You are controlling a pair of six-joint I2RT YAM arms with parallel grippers.
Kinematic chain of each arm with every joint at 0, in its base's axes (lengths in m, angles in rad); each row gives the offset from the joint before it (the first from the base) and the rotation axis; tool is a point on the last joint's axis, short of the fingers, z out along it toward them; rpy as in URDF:
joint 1: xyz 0 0 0.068 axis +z
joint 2: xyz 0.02 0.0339 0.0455 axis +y
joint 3: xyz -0.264 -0.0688 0 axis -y
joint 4: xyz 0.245 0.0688 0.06 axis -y
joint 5: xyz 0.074 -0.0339 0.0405 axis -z
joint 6: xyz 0.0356 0 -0.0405 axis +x
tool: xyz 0 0 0 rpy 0 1.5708 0
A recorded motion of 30 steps. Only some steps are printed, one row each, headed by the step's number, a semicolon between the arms.
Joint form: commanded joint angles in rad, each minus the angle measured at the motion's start. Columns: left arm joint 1, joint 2, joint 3, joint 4, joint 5, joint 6; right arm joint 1, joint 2, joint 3, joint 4, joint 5, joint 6.
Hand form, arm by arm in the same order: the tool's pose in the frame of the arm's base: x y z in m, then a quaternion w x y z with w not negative. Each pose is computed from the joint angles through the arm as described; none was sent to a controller.
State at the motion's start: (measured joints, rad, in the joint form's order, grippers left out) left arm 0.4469 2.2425 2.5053 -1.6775 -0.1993 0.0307; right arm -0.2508 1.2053 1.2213 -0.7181 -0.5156 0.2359
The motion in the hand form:
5: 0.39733 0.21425 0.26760 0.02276 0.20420 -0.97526 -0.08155; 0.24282 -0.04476 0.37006 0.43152 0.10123 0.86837 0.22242
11: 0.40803 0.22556 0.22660 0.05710 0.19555 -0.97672 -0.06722; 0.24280 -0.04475 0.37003 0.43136 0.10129 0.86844 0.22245
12: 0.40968 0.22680 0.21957 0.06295 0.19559 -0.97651 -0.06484; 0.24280 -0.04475 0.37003 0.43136 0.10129 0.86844 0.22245
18: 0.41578 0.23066 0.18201 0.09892 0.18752 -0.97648 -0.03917; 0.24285 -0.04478 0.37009 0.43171 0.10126 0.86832 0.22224
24: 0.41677 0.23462 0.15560 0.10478 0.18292 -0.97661 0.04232; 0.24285 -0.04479 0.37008 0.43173 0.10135 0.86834 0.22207
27: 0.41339 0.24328 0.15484 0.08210 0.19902 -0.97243 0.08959; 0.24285 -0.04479 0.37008 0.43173 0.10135 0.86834 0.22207
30: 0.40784 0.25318 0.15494 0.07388 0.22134 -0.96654 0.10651; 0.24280 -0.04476 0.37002 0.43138 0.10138 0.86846 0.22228
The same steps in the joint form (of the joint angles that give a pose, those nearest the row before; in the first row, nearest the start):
5: 0.0343 0.1495 -0.0168 0.0107 0.0298 0.0378; -0.0019 -0.0153 0.0309 0.0053 0.0057 0.0004
11: 0.0458 0.2426 -0.0168 0.0325 0.0374 0.0610; -0.0019 -0.0152 0.0309 0.0050 0.0057 0.0004
12: 0.0465 0.2582 -0.0169 0.0355 0.0385 0.0606; -0.0019 -0.0152 0.0309 0.0050 0.0057 0.0004
18: 0.0496 0.3411 -0.0167 0.0354 0.0652 0.0751; -0.0019 -0.0152 0.0309 0.0057 0.0061 0.0004
24: 0.0668 0.3983 -0.0167 0.0328 0.2117 0.1141; -0.0019 -0.0153 0.0309 0.0057 0.0065 0.0004
27: 0.0935 0.3998 -0.0168 0.0446 0.3132 0.1183; -0.0019 -0.0153 0.0309 0.0057 0.0065 0.0004
30: 0.1198 0.3998 -0.0168 0.0477 0.3498 0.1018; -0.0019 -0.0153 0.0309 0.0050 0.0061 0.0004

